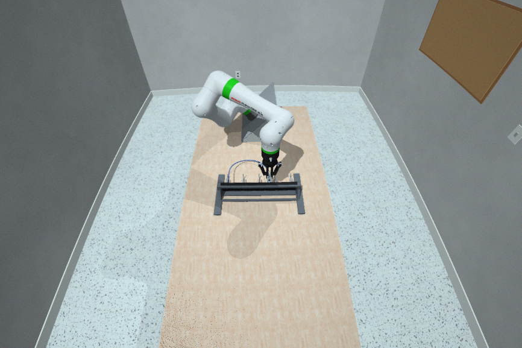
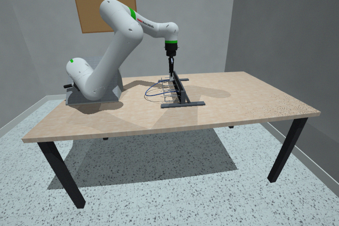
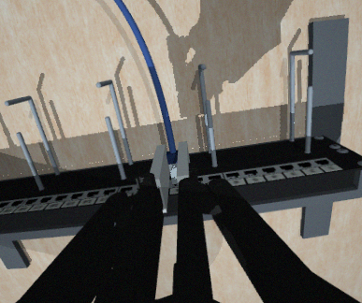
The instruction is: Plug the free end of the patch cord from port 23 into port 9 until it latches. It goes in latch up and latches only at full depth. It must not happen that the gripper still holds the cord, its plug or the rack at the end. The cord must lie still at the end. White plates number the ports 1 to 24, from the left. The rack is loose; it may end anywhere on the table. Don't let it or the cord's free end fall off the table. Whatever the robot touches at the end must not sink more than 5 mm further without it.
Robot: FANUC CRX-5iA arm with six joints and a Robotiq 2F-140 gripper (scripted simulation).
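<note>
Right now my hand is 10 mm short of the free end and 30 mm above it.
</note>
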